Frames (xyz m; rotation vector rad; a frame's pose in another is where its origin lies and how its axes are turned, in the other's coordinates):
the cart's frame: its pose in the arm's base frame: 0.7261 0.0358 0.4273 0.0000 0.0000 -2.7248
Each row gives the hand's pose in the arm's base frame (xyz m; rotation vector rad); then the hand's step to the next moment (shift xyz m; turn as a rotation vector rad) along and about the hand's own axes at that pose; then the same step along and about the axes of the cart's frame.
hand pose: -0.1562 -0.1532 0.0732 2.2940 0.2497 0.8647
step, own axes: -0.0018 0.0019 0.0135 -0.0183 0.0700 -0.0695
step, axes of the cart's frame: -0.0029 0.0113 -0.0073 0.0669 -0.0031 0.0747
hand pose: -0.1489 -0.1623 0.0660 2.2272 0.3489 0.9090
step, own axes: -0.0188 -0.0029 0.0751 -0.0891 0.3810 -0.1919
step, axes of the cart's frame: -0.0174 0.0565 -0.0500 0.2744 0.1198 0.3167
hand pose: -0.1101 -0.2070 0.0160 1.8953 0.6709 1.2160
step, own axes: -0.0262 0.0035 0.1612 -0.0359 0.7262 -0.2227
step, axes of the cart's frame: -0.0952 0.1229 -0.0501 0.3313 0.2523 0.6363
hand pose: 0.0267 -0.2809 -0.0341 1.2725 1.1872 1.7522
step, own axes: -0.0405 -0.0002 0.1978 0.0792 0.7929 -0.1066
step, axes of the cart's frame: -0.1920 0.0619 0.0082 0.2183 0.1817 0.7521
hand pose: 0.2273 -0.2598 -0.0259 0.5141 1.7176 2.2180
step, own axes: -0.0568 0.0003 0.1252 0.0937 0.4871 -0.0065
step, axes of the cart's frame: -0.1314 -0.0333 0.0228 0.1182 0.0414 0.4800
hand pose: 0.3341 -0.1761 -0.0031 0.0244 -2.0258 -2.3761
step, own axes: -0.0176 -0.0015 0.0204 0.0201 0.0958 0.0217
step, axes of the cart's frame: -0.0241 -0.0121 0.0017 0.0161 -0.0135 0.0980
